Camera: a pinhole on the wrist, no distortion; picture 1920 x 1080 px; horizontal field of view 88.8 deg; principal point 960.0 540.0 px. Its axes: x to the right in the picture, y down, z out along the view. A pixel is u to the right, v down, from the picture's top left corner.
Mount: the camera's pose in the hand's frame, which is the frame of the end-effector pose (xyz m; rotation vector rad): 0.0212 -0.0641 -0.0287 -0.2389 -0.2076 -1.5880
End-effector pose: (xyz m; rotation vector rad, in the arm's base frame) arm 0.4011 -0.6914 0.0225 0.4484 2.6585 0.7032
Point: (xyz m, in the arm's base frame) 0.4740 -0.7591 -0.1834
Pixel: 1775.8 183.3
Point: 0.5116 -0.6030 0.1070
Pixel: outside the picture
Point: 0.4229 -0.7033 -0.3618
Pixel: 1734.0 711.2
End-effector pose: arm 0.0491 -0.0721 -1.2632 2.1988 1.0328 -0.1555
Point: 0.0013 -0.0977 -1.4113
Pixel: 1549.9 428.3
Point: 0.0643 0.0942 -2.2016
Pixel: outside the picture
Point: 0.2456 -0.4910 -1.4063
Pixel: 617.7 314.3
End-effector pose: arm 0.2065 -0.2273 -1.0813 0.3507 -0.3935 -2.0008
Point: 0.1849 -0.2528 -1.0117
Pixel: 491.5 553.5
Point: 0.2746 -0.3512 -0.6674
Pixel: 446.9 568.3
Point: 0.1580 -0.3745 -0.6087
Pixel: 679.3 691.0
